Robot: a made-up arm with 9 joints.
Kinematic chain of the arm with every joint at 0, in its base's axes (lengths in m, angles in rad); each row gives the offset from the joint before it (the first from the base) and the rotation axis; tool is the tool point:
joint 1: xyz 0 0 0.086 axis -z
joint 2: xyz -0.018 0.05 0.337 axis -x
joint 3: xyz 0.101 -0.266 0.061 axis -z
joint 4: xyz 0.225 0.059 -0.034 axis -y
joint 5: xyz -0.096 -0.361 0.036 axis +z
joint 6: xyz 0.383 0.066 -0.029 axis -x
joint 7: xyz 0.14 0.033 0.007 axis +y
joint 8: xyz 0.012 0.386 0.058 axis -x
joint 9: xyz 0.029 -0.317 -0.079 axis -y
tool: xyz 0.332 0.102 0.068
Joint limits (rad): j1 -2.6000..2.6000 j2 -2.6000..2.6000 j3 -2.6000..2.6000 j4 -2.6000..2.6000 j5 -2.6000..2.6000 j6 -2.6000..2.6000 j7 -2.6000..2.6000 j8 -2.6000..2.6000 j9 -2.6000..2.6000
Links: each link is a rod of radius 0.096 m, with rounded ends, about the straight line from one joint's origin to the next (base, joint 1, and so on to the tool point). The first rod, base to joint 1, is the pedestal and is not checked.
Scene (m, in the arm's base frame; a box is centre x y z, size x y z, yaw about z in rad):
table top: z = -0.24
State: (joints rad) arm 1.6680 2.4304 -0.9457 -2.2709 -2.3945 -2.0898 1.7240 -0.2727 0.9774
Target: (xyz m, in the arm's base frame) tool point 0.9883 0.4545 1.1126
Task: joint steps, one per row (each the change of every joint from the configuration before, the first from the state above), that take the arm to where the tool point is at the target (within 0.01 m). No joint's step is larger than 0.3 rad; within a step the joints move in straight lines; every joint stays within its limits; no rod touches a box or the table.
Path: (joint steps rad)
1: -0.2543 0.0424 0.2114 -0.0377 0.1325 0.0743 0.0592 -0.0694 -0.0461
2: -0.2542 0.0424 0.2115 -0.0378 0.1326 0.0742 0.0592 -0.0694 -0.0462
3: -0.2543 0.0424 0.2114 -0.0377 0.1325 0.0743 0.0592 -0.0694 -0.0461
4: -0.2542 0.0424 0.2114 -0.0377 0.1325 0.0742 0.0592 -0.0693 -0.0461

